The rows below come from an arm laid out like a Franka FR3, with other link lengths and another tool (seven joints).
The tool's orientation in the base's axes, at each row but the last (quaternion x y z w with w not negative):
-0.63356 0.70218 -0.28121 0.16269
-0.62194 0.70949 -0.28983 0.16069
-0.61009 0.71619 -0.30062 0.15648
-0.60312 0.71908 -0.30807 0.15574
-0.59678 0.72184 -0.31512 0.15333
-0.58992 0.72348 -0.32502 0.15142
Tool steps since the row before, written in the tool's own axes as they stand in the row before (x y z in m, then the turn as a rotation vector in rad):
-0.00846 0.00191 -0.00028 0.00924 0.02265 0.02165
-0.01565 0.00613 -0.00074 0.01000 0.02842 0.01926
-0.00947 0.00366 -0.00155 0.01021 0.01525 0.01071
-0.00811 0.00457 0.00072 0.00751 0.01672 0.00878
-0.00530 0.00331 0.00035 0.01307 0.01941 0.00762
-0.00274 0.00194 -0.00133 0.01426 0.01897 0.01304
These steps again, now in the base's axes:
-0.00047 0.00843 -0.00201 -0.00675 -0.01227 -0.02951
-0.00254 0.01578 -0.00524 -0.01285 -0.01217 -0.03107
-0.00181 0.00981 -0.00243 -0.00767 -0.01131 -0.01627
-0.00128 0.00801 -0.00463 -0.00935 -0.00809 -0.01613
-0.00105 0.00528 -0.00320 -0.01344 -0.01287 -0.01611
-0.00156 0.00318 -0.00072 -0.01015 -0.01562 -0.01965

